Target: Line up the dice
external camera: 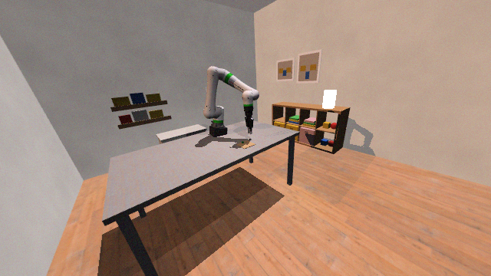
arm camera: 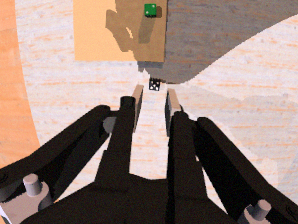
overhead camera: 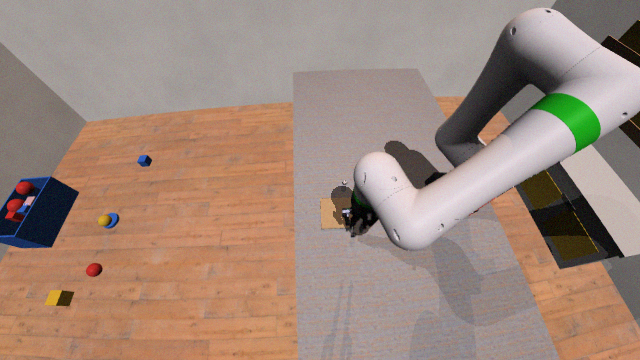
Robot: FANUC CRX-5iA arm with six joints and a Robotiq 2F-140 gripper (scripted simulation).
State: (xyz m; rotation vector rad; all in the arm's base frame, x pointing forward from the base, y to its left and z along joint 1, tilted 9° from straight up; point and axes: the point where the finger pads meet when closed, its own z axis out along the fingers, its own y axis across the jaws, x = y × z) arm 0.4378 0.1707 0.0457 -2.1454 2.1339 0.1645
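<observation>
Now: hand 10 cm above the black die. From my hand the other things lie so: green die 2 cm ahead, 11 cm to the right, 9 cm below; then tan mat 7 cm ahead, 10 cm to the right, 10 cm below; then white die 3 cm ahead, 25 cm to the right, 10 cm below.
</observation>
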